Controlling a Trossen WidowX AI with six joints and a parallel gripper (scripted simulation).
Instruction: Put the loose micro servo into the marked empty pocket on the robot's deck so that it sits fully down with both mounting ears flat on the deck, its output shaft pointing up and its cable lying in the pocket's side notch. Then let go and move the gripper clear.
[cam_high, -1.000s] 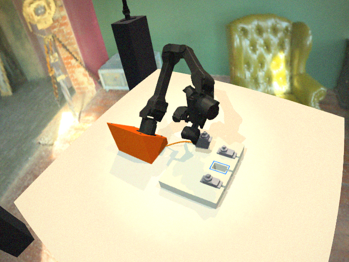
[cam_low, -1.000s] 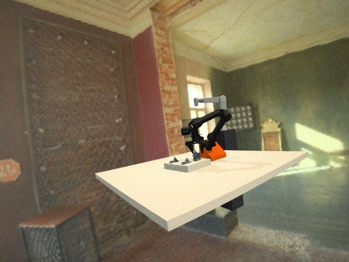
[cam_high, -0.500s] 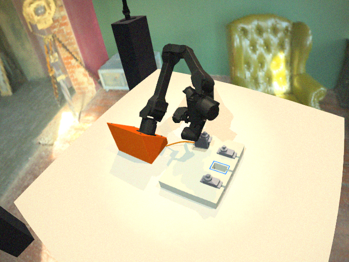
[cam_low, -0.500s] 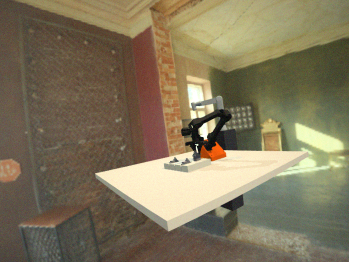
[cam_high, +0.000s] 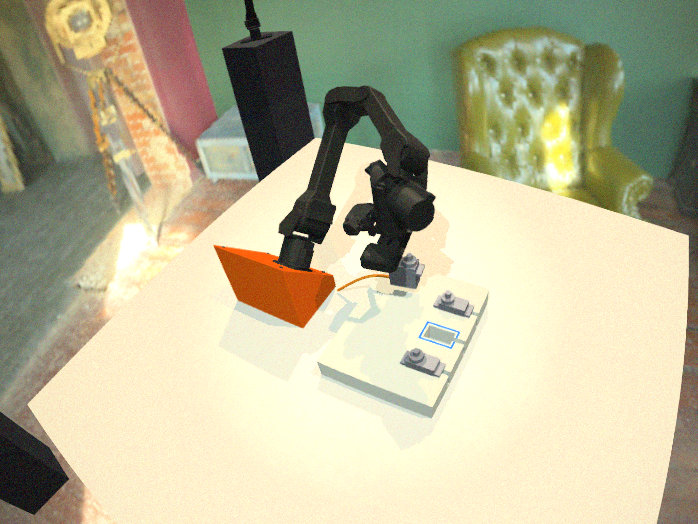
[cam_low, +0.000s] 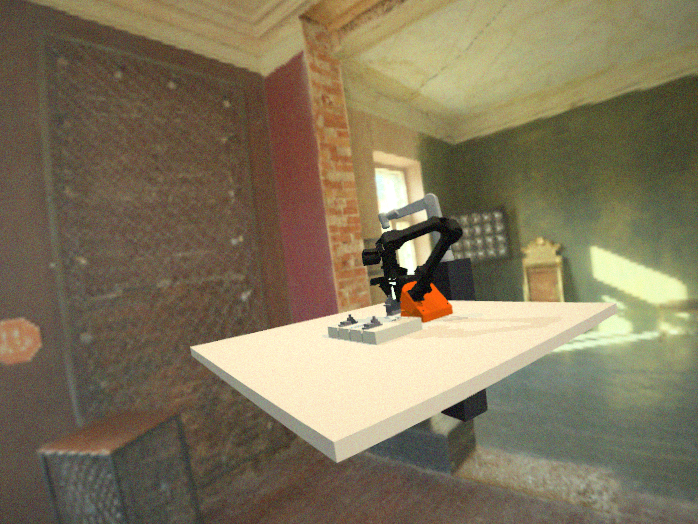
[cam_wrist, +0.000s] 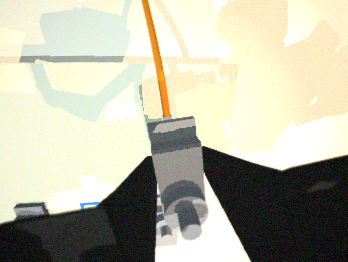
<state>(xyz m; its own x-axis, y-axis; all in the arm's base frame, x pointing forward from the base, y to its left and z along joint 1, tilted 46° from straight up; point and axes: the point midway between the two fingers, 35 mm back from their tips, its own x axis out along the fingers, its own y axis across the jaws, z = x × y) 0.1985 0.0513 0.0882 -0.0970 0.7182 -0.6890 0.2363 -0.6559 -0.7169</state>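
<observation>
Right now the pale deck is 30 mm ahead of my gripper tip, 80 mm to the right of it and 90 mm below it.
</observation>
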